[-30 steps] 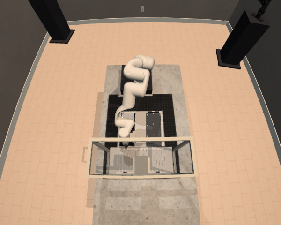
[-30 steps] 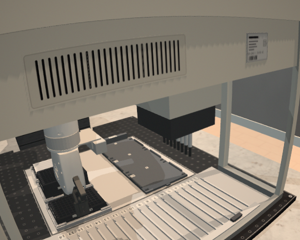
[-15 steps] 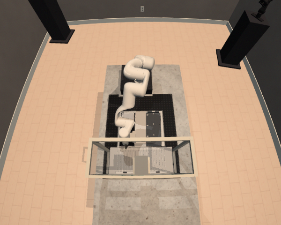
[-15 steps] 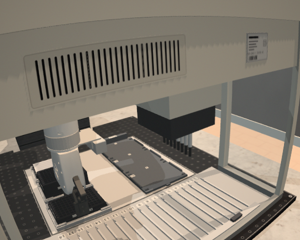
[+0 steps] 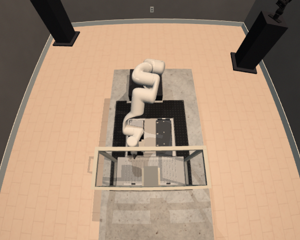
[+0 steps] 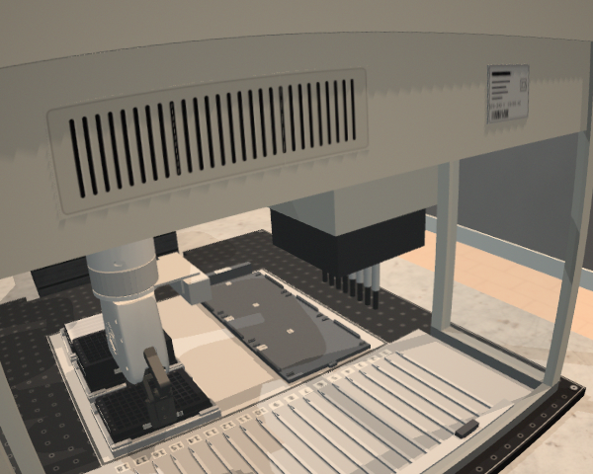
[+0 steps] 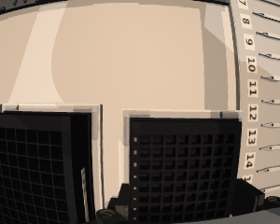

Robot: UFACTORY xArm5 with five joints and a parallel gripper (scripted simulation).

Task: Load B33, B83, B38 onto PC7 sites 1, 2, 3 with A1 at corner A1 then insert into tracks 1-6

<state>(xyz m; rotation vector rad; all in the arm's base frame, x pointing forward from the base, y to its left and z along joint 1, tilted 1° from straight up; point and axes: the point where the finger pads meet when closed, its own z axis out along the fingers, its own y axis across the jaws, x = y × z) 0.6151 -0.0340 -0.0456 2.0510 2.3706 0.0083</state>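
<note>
The plate lies 10 mm below my hand. Round my hand: plate carrier: 150 mm behind, 220 mm to the left, 10 mm below.
</note>
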